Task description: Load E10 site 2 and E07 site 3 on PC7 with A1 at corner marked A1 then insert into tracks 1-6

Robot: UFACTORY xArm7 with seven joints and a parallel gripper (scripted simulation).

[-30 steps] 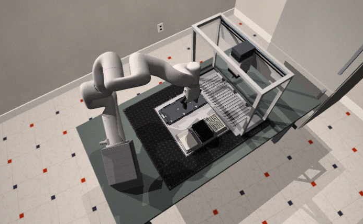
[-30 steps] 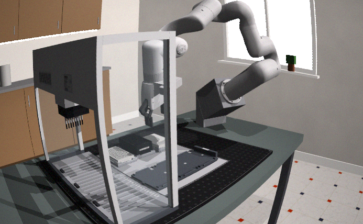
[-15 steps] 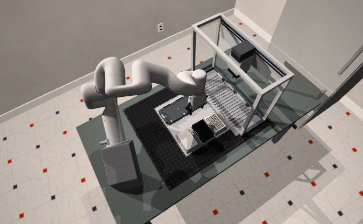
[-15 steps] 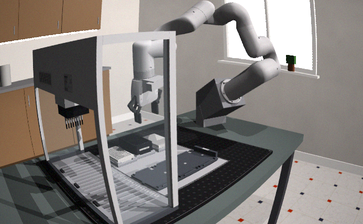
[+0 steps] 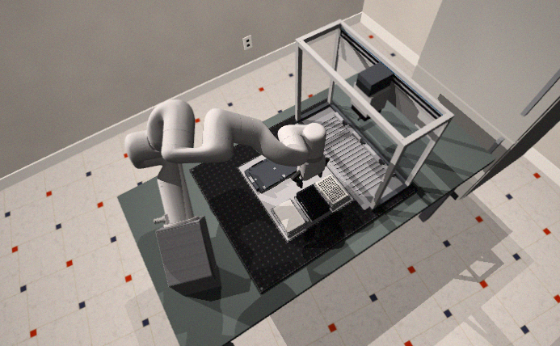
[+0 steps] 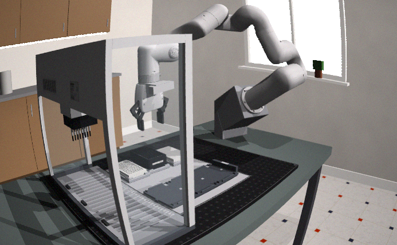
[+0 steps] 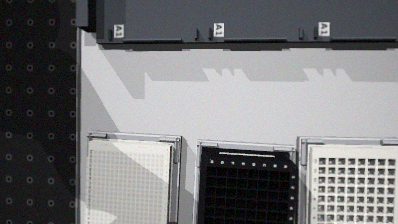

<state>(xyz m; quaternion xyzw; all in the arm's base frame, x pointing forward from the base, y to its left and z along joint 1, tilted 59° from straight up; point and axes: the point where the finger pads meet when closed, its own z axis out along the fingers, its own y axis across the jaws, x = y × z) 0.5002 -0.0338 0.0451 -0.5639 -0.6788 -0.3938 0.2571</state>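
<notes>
My hand is 10 mm short of the nest S2, 40 mm to the left of it and 170 mm above it. From my hand the other things lie so: white 96-well plate E01: 110 mm ahead, 150 mm below; plate carrier PC7: 50 mm behind, 200 mm to the left, 160 mm below; nest S1: 110 mm behind, 60 mm to the right, 170 mm below.
</notes>
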